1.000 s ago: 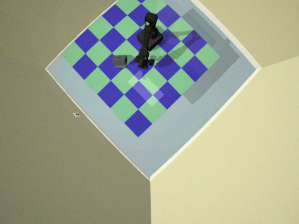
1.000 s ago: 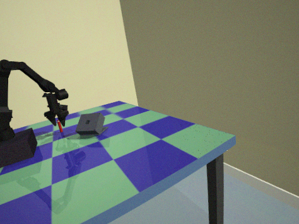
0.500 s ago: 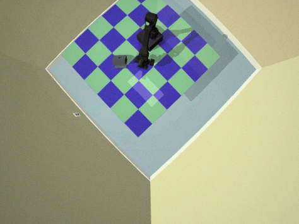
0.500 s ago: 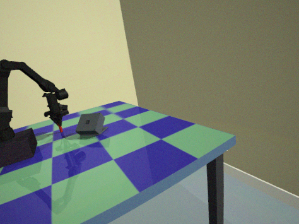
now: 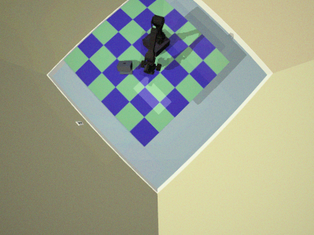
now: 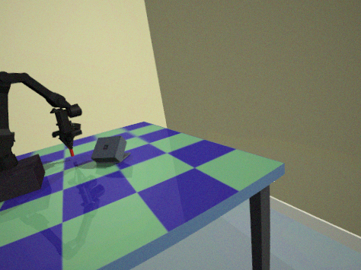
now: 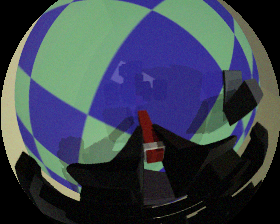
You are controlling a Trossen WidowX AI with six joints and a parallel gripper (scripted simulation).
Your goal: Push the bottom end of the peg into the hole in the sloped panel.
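My gripper tip is now 16 cm short of the grey sloped panel, 21 cm to the left of it and 1 cm above it. Round my gripper tip: red peg (2 cm above).
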